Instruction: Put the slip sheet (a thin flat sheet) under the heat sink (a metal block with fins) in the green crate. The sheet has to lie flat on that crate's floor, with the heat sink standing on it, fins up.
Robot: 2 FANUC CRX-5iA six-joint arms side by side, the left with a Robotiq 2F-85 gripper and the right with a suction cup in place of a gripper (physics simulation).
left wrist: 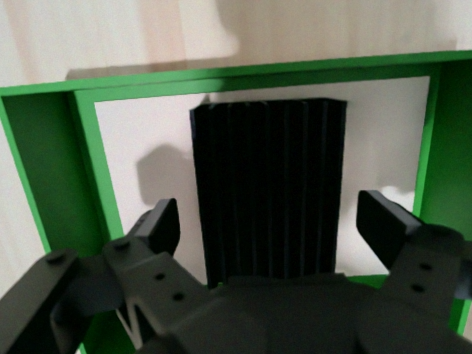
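The black heat sink [270, 185] stands fins up in the green crate [85, 170], on the white slip sheet [385, 125]. The sheet lies flat on the crate's floor and shows to the left, to the right and beyond the heat sink. My left gripper [267, 220] is open, with one finger on each side of the heat sink and a gap between each finger and the block. The near end of the heat sink and the near part of the sheet are hidden behind the gripper's body. My right arm's suction cup does not show in the left wrist view.
The crate's walls rise on the left, on the right and at the far side of the heat sink. A light wood table top [310, 30] shows beyond the far wall. Shadows fall on the sheet and on the table.
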